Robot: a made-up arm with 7 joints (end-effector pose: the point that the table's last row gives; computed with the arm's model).
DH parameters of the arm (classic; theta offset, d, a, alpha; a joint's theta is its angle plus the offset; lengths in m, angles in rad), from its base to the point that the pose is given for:
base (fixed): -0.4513 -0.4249 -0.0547 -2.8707
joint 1: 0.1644 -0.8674 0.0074 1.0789
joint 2: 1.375 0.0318 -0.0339 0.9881
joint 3: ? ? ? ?
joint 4: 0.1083 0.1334 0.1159 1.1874
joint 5: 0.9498 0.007 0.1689 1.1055
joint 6: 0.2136 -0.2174 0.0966 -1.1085
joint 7: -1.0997 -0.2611 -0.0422 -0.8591
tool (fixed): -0.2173 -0.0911 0 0
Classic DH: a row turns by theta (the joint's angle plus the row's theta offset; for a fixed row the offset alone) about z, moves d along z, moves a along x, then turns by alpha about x.
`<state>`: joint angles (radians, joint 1 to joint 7).
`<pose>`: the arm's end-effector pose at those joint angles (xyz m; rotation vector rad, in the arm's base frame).
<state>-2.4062 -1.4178 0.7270 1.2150 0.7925 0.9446 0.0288</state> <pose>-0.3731 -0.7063 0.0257 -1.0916 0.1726 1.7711</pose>
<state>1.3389 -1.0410 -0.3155 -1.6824 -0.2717 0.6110 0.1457</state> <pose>-0.1804 -0.8059 0.3915 -2.8876 0.1260 -0.3838</pose>
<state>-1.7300 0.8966 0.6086 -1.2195 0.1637 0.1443 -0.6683</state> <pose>-0.4823 -0.4524 0.0830 -1.7355 -0.3163 0.6365</pose>
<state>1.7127 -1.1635 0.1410 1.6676 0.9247 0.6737 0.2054</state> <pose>0.4516 -0.3852 0.2756 1.5345 0.5796 -2.0632</pose>
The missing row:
joint 3: -0.6862 0.012 -0.0673 -1.3481
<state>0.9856 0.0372 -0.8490 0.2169 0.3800 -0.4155 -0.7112</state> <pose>-0.1576 0.2904 0.2200 1.0422 -2.2042 0.1906</pose>
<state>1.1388 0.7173 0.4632 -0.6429 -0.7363 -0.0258 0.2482</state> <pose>-0.1321 0.2841 0.2542 -0.5016 2.2148 -0.3328</pose>
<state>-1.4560 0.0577 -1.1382 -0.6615 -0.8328 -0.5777 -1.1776</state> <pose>0.2571 -0.4641 0.4854 -0.3039 1.1549 2.4920</pose>
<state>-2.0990 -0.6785 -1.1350 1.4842 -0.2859 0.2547 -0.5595</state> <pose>-0.1036 0.1495 -0.1942 -0.9655 0.4410 -1.1567</pose>
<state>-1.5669 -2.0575 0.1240 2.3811 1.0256 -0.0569 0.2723</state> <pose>-0.6581 -0.2091 0.2515 -0.3425 0.5818 1.5901</pose>
